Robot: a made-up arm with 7 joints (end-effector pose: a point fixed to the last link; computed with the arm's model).
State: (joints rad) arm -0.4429 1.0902 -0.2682 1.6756 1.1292 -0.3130 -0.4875
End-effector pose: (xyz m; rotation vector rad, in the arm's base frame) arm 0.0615 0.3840 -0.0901 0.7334 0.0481 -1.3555
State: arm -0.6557 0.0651 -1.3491 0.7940 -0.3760 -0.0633 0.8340
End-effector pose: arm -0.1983 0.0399 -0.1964 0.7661 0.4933 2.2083
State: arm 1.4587 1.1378 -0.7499 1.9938 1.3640 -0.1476 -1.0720
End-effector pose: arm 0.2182 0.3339 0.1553 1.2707 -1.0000 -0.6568
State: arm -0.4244 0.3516 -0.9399 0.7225 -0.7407 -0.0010 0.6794
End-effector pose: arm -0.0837 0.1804 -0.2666 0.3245 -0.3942 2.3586
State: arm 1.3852 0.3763 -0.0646 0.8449 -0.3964 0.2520 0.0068
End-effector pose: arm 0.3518 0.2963 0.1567 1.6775 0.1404 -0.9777
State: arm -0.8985 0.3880 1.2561 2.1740 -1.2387 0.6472 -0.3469
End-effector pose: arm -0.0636 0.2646 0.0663 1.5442 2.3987 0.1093
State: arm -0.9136 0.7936 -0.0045 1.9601 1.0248 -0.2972 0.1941
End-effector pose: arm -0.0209 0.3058 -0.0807 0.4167 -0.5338 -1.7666
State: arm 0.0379 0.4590 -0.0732 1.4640 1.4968 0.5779 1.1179
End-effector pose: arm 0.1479 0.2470 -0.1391 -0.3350 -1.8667 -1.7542
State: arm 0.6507 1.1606 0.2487 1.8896 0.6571 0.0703 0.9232
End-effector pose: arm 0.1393 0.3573 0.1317 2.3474 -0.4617 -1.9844
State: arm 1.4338 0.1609 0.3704 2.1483 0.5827 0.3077 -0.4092
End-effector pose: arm 0.2060 0.2501 0.1570 1.4307 -1.7131 0.0003
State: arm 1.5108 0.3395 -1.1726 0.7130 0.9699 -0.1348 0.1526
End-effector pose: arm 0.4272 0.1937 0.1039 1.5057 -0.6767 -1.7915
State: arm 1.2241 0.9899 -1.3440 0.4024 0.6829 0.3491 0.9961
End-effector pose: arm 0.2847 0.4524 -0.0008 0.3242 0.4506 -2.1540
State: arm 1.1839 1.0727 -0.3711 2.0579 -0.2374 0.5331 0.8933
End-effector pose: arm 0.1654 0.2899 0.1454 2.3653 0.6831 -1.6967
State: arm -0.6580 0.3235 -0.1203 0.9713 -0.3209 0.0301 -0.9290
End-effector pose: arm -0.0734 0.2777 -0.1892 1.0486 1.4115 -1.5293
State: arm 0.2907 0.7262 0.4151 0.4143 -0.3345 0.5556 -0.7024
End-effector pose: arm 0.1221 0.4606 -0.1076 0.5057 1.6883 -0.5757
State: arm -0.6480 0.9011 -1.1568 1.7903 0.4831 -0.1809 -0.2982
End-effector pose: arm -0.0800 0.2576 -0.1329 -0.0129 -0.0126 -2.4928
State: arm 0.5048 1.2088 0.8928 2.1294 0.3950 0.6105 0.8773
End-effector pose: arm 0.0425 0.3509 0.1475 2.2518 0.0821 -1.4059
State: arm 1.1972 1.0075 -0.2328 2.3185 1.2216 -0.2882 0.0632
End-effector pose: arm 0.1609 0.2775 0.1544 -2.1277 1.9707 1.1291
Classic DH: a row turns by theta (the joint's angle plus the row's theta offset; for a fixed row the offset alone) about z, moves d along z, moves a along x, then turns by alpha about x. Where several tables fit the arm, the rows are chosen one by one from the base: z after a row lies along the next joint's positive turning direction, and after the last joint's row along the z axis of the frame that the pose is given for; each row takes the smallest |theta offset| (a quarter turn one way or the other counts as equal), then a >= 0, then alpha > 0; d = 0 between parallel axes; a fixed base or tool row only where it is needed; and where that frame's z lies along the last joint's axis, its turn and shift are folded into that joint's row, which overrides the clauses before.
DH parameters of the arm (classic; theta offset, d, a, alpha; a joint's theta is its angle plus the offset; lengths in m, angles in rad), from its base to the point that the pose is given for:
base (fixed): 0 0.1073 0.0194 1.5708
joint 1: 1.5708 -0.1504 0.0071 1.5708
joint 2: 1.5708 -0.0294 0.0121 1.5708
joint 3: -1.5708 -0.2751 0.0035 -1.5708
joint 4: 0 0.0016 -0.024 1.5708
joint 5: 0 -0.1593 -0.0051 1.5708
joint 6: 1.5708 0.0261 0.0261 1.5708
joint 7: 1.1198 -0.0098 -0.0001 2.1681
tool (fixed): 2.6183 -0.0379 0 0

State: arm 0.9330 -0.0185 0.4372 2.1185 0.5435 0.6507 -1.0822
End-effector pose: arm 0.2051 0.2284 0.0265 0.6323 -0.7379 -0.1775
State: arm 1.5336 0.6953 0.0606 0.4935 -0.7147 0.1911 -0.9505
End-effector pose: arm 0.2731 0.4146 0.1795 1.4318 0.8065 0.3071
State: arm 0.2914 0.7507 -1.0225 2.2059 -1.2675 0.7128 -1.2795
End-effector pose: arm 0.0525 0.1999 -0.0154 2.5845 -0.0548 0.2530
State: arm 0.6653 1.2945 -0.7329 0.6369 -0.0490 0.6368 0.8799
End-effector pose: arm 0.1671 0.5037 0.0088 0.0385 1.3199 -1.7616
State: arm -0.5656 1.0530 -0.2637 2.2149 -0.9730 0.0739 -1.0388
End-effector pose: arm 0.0228 0.2735 0.0369 2.7878 -0.0048 -0.8799
